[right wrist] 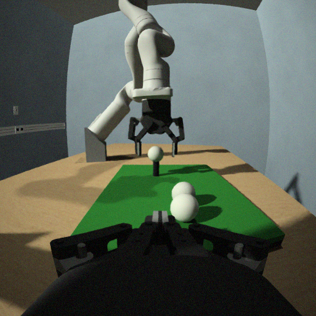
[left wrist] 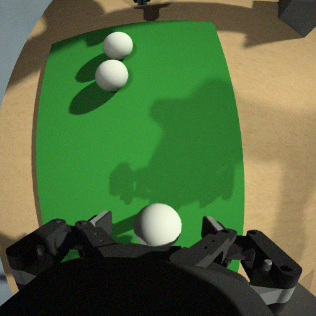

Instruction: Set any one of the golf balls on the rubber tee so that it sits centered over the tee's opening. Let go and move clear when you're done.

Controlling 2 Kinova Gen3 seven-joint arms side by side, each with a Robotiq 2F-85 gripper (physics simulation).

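A white golf ball (left wrist: 158, 227) (right wrist: 155, 154) sits on top of the black rubber tee (right wrist: 156, 169), looking centered in the right wrist view. The tee is hidden under the ball in the left wrist view. My left gripper (left wrist: 156, 224) (right wrist: 155, 155) is open, with one finger on each side of the ball and a gap on both sides. My right gripper (right wrist: 159, 219) is shut and empty, well away from the tee. Two more golf balls lie close together on the green mat (left wrist: 175, 60) (right wrist: 130, 180): one ball (left wrist: 111, 75) (right wrist: 183, 192) and another ball (left wrist: 118, 45) (right wrist: 184, 207).
The mat lies on a wooden table (left wrist: 272, 125) (right wrist: 45, 200). The left arm's grey base (right wrist: 95, 146) stands at the far left in the right wrist view. A dark grey block (left wrist: 300, 17) shows at the top right of the left wrist view. Blue walls stand beyond the table.
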